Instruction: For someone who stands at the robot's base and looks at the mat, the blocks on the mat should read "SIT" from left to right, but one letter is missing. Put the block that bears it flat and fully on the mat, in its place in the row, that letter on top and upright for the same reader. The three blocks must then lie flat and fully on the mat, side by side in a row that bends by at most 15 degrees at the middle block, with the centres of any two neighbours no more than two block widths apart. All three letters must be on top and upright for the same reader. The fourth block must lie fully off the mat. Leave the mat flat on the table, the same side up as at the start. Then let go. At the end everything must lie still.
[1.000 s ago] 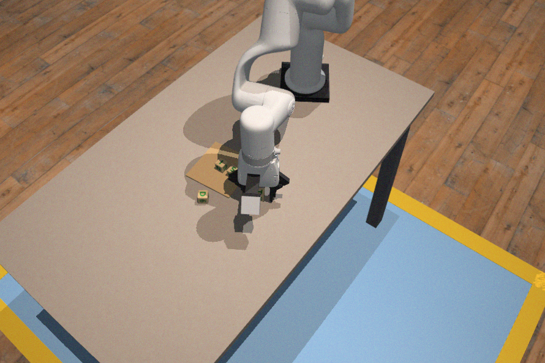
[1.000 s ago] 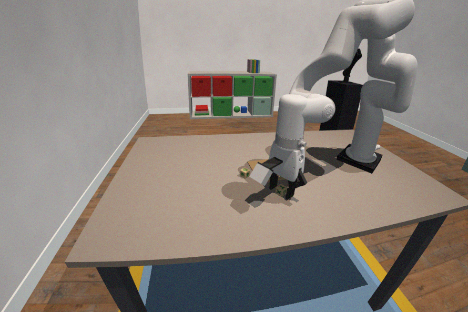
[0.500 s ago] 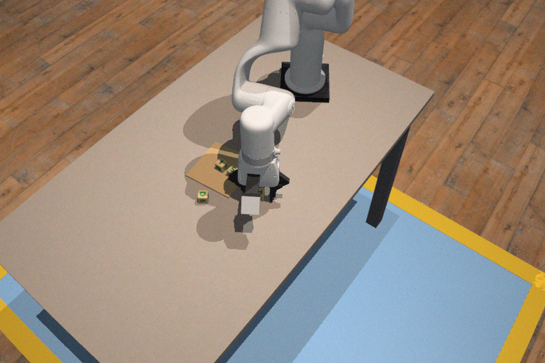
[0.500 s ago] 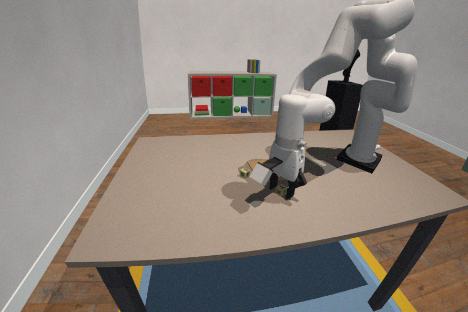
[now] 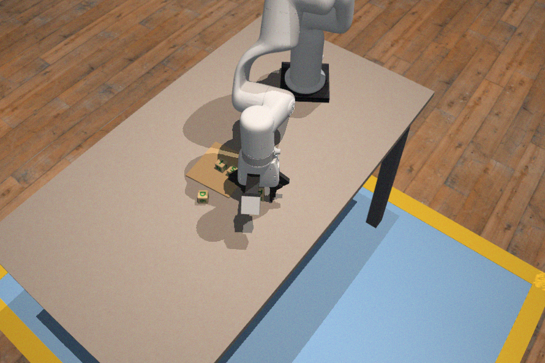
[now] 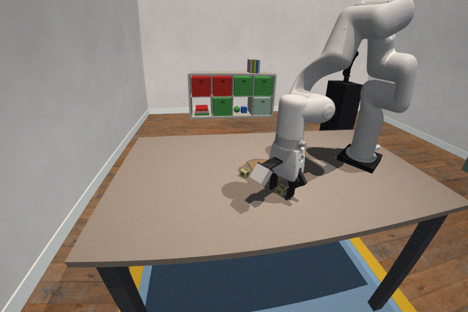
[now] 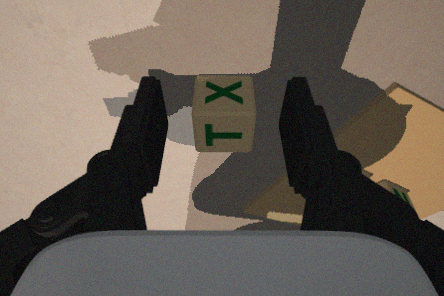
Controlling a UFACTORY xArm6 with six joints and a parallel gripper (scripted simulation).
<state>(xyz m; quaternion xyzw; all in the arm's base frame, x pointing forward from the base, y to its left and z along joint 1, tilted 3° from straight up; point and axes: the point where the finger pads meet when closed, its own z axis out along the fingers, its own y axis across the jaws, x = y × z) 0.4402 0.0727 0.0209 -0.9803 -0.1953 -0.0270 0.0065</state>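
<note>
My hand is 10 mm above the T block. From my hand the other things lie so: I block 40 mm behind, 130 mm to the right; then S block 30 mm behind, 90 mm to the right; then tan mat 40 mm behind, 130 mm to the right, 20 mm below.
</note>
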